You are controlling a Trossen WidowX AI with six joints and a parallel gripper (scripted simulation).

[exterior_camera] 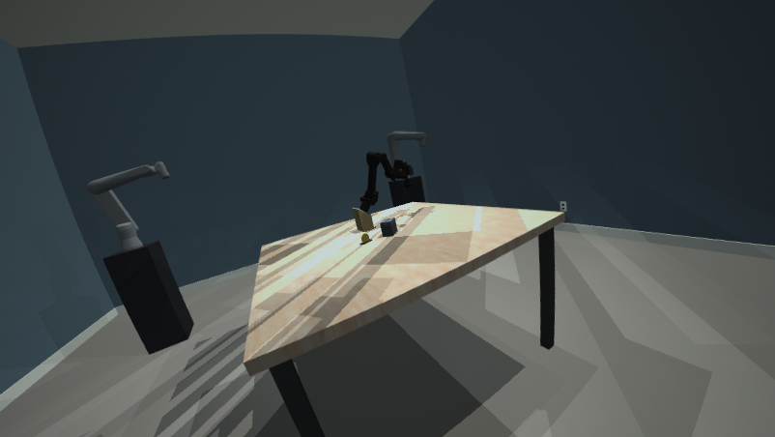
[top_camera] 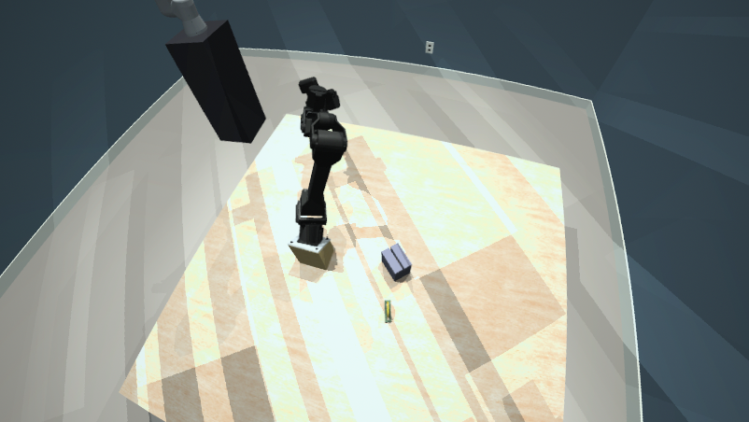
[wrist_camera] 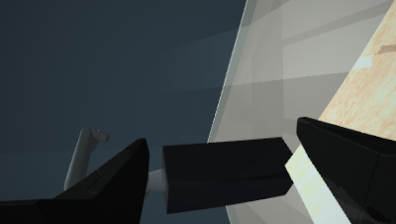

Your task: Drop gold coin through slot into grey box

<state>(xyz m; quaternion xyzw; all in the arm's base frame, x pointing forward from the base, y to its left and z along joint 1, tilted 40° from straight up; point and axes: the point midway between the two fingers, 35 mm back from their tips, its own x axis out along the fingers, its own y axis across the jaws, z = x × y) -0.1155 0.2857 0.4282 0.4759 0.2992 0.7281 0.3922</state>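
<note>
The gold coin is 380 mm ahead of my gripper tip, 670 mm to the right of it and 230 mm below it.
</note>
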